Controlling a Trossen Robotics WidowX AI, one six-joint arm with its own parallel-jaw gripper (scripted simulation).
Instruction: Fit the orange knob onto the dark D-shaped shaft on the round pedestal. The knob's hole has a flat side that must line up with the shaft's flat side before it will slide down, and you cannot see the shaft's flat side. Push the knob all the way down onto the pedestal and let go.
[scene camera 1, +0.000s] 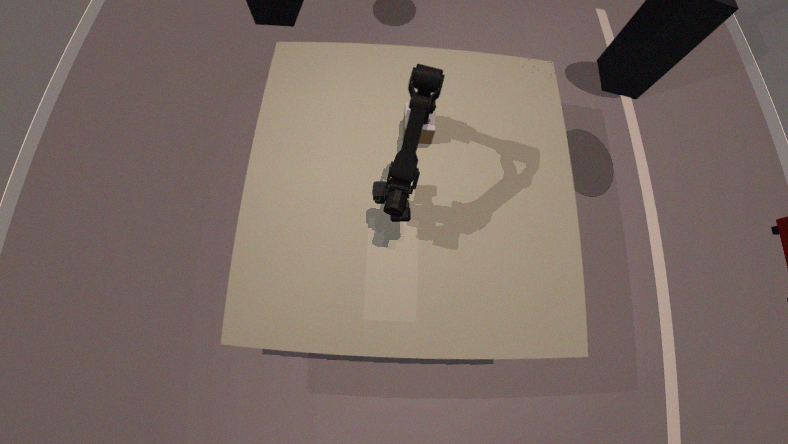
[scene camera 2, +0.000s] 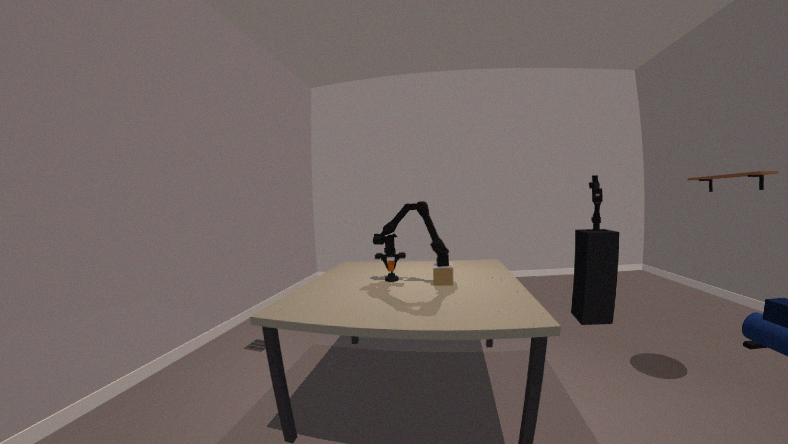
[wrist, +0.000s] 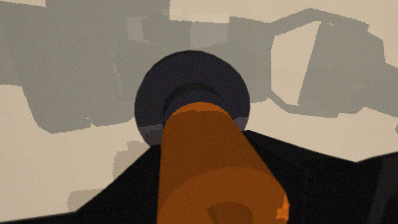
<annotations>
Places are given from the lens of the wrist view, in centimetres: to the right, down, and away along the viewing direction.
my gripper (wrist: 202, 145): 0, 2, 11
orange knob (wrist: 206, 162): 0, 1, 6
</annotations>
